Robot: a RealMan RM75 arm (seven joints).
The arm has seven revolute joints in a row. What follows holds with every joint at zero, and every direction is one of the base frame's.
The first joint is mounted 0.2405 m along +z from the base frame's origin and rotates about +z.
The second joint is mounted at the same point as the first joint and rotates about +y.
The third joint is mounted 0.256 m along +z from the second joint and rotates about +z.
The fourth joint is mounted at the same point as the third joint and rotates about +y.
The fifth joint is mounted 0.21 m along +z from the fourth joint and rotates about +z.
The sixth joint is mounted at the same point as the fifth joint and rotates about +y.
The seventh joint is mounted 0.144 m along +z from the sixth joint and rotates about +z.
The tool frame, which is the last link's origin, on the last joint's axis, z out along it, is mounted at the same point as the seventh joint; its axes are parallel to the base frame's.
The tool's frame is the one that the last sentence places.
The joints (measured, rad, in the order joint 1, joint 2, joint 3, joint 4, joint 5, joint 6, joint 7), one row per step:
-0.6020 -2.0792 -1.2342 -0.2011 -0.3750 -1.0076 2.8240
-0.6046 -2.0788 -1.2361 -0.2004 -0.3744 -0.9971 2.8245
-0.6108 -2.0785 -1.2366 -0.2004 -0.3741 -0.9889 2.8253
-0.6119 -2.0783 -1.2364 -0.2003 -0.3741 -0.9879 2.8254
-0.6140 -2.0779 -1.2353 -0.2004 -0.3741 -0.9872 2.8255
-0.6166 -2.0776 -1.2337 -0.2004 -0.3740 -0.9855 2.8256
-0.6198 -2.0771 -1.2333 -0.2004 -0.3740 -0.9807 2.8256
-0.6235 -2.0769 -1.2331 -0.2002 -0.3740 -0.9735 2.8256
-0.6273 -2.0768 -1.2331 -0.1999 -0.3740 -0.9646 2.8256
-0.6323 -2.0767 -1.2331 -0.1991 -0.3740 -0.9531 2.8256
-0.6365 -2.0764 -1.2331 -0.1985 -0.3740 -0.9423 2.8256
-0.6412 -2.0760 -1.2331 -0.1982 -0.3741 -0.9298 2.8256
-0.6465 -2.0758 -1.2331 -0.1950 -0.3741 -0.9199 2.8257
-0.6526 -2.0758 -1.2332 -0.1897 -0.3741 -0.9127 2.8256
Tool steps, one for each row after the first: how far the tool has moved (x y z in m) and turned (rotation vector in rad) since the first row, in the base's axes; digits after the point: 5 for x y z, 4 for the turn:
-0.00063 0.00098 -0.00039 -0.0037 0.0036 0.0073
0.00075 0.00285 -0.00082 -0.0070 0.0069 0.0079
0.00100 0.00317 -0.00084 -0.0074 0.0076 0.0076
0.00176 0.00374 -0.00088 -0.0083 0.0087 0.0054
0.00263 0.00441 -0.00112 -0.0101 0.0105 0.0034
0.00324 0.00539 -0.00131 -0.0123 0.0125 0.0040
0.00374 0.00649 -0.00178 -0.0157 0.0150 0.0064
0.00407 0.00763 -0.00240 -0.0198 0.0178 0.0103
0.00440 0.00908 -0.00320 -0.0252 0.0217 0.0155
0.00452 0.01033 -0.00385 -0.0301 0.0255 0.0209
0.00470 0.01178 -0.00456 -0.0355 0.0297 0.0269
0.00462 0.01304 -0.00519 -0.0404 0.0346 0.0326
0.00460 0.01424 -0.00568 -0.0445 0.0395 0.0370

